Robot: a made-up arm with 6 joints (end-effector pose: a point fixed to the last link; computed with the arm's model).
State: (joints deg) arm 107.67 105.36 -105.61 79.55 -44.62 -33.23
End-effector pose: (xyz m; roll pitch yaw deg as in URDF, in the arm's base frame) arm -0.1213 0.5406 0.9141 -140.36 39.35 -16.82
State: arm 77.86 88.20 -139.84 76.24 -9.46 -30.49
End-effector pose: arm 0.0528 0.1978 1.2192 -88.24 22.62 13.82
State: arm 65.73 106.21 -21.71 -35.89 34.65 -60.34
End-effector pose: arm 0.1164 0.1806 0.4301 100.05 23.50 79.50
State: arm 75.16 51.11 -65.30 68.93 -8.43 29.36
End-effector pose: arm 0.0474 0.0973 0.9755 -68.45 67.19 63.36
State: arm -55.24 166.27 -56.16 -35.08 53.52 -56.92
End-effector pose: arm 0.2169 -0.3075 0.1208 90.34 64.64 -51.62
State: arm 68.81 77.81 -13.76 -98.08 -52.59 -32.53
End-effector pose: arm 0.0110 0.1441 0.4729 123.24 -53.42 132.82
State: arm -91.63 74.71 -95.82 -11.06 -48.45 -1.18
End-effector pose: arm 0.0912 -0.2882 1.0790 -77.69 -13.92 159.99
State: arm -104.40 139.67 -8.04 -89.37 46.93 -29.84
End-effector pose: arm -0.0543 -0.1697 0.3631 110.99 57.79 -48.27
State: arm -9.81 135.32 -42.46 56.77 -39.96 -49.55
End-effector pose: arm 0.4669 -0.1117 0.2607 138.40 -33.81 -102.30
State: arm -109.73 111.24 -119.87 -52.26 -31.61 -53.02
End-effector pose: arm -0.1340 -0.6253 0.9186 -18.30 -42.32 40.62
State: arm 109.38 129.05 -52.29 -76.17 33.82 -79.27
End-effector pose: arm -0.1026 0.4189 0.3500 95.31 29.14 176.84
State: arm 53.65 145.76 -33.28 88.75 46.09 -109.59
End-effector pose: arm 0.1659 0.2665 0.2434 124.60 48.95 -5.83
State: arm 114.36 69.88 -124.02 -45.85 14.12 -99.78
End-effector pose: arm -0.0138 0.0606 1.1772 -28.68 -22.59 -144.54
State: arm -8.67 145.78 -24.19 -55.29 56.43 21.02
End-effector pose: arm 0.2297 -0.0474 0.2994 41.31 13.74 -49.81
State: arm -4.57 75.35 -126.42 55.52 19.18 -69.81
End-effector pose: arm 0.1763 0.0119 1.1705 -103.70 -30.93 -105.19
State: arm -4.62 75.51 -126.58 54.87 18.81 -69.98
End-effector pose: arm 0.1779 0.0112 1.1710 -103.35 -31.10 -106.24
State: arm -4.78 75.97 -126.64 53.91 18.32 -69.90
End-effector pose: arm 0.1844 0.0097 1.1704 -103.47 -31.28 -107.31
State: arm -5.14 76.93 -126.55 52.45 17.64 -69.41
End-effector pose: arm 0.1987 0.0068 1.1680 -104.33 -31.50 -108.40
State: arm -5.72 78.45 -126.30 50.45 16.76 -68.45
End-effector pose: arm 0.2217 0.0021 1.1631 -105.99 -31.78 -109.49
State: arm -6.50 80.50 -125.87 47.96 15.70 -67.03
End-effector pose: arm 0.2527 -0.0047 1.1552 -108.42 -32.15 -110.53
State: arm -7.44 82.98 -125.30 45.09 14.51 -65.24
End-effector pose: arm 0.2897 -0.0138 1.1436 -111.41 -32.64 -111.50
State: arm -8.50 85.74 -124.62 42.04 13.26 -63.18
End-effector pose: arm 0.3299 -0.0251 1.1284 -114.78 -33.20 -112.34
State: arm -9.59 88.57 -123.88 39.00 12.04 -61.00
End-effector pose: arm 0.3699 -0.0380 1.1104 -118.24 -33.80 -112.98
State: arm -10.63 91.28 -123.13 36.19 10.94 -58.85
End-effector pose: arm 0.4070 -0.0514 1.0908 -121.62 -34.37 -113.36
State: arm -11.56 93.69 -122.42 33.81 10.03 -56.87
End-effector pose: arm 0.4388 -0.0642 1.0714 -124.71 -34.80 -113.45
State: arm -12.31 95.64 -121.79 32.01 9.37 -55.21
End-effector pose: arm 0.4638 -0.0751 1.0543 -127.36 -35.06 -113.27
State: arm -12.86 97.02 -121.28 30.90 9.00 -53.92
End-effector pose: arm 0.4810 -0.0830 1.0411 -129.45 -35.04 -112.86
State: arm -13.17 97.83 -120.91 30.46 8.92 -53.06
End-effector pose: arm 0.4911 -0.0876 1.0326 -130.96 -34.81 -112.25
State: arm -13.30 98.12 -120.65 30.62 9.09 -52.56
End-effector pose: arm 0.4950 -0.0892 1.0287 -131.95 -34.36 -111.49
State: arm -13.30 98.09 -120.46 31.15 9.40 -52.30
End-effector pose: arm 0.4952 -0.0888 1.0277 -132.59 -33.78 -110.66
